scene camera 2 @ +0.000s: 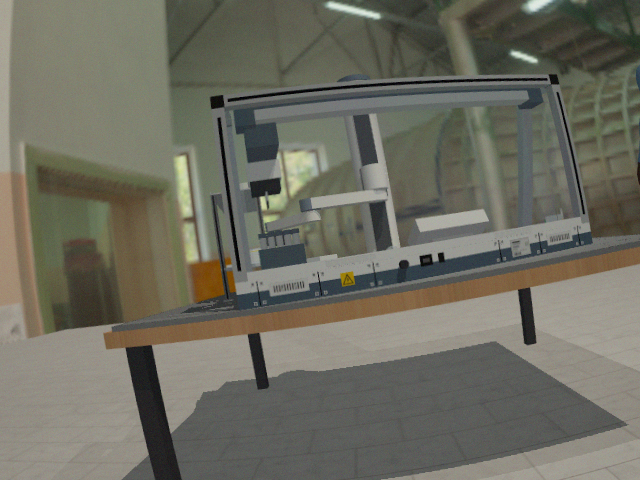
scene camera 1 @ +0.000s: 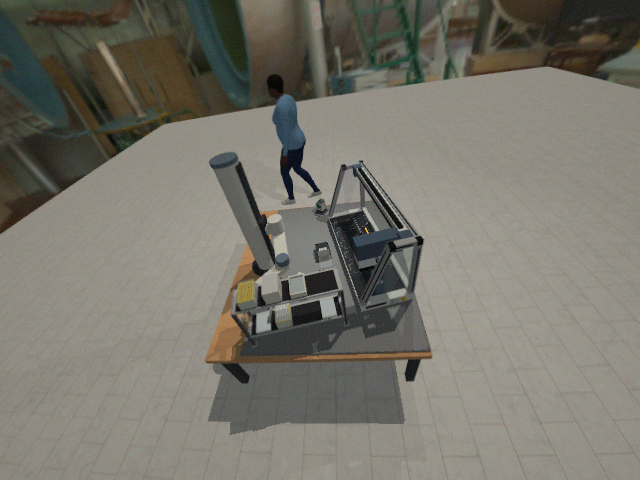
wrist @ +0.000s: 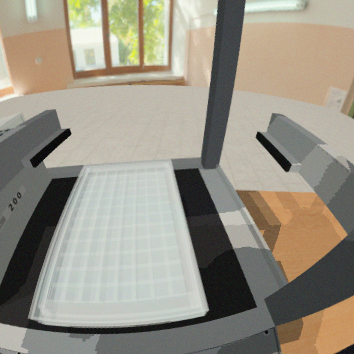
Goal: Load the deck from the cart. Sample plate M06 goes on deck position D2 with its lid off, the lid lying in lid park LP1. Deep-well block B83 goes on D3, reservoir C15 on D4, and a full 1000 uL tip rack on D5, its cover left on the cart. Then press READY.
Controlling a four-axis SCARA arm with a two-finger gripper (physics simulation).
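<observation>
My gripper (wrist: 161,118) is open and empty. Its fingers stand wide apart over the cart's lower shelf (wrist: 201,331), beyond the sides of a clear lidded plate (wrist: 120,240) that lies flat there. No label on this plate is readable. A grey rack marked 200 (wrist: 15,202) stands left of it, partly behind the left finger. In scene camera 1, the plate (scene camera 1: 263,320) and the rack (scene camera 1: 282,314) are on the cart's lower shelf, with another pale plate (scene camera 1: 328,306) at the right. The upper shelf holds a yellow-topped rack (scene camera 1: 246,291), a white block (scene camera 1: 270,288) and a pale framed item (scene camera 1: 297,285). The scene cameras do not clearly show the gripper.
A dark cart post (wrist: 222,85) rises beyond the plate, near the right finger. The framed deck machine, with its blue head (scene camera 1: 369,245) (scene camera 2: 261,142), stands beside the cart. A small holder (scene camera 1: 322,253) and a small device (scene camera 1: 320,205) are on the table. A person (scene camera 1: 289,129) walks behind.
</observation>
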